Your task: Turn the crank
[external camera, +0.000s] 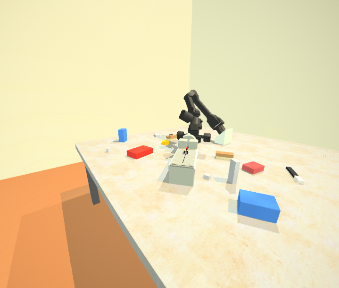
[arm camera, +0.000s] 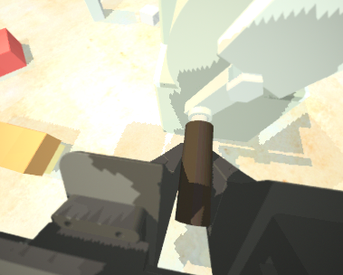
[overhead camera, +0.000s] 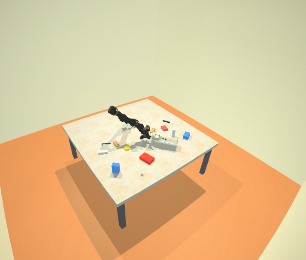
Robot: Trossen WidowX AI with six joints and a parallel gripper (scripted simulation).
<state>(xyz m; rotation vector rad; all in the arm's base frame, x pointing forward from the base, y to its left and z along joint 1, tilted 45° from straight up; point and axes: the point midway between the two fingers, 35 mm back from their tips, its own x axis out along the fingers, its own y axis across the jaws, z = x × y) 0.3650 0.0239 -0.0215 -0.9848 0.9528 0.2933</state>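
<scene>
Right now my gripper tip is 1 cm to the left of the crank and 4 cm below it. From my gripper tip the other things lie so: brown crank handle: 2 cm behind, 1 cm to the right, 3 cm above; red pointer: 12 cm ahead, 7 cm to the left, 5 cm above; yellow disc: 3 cm behind, 27 cm to the right, 2 cm below.
</scene>
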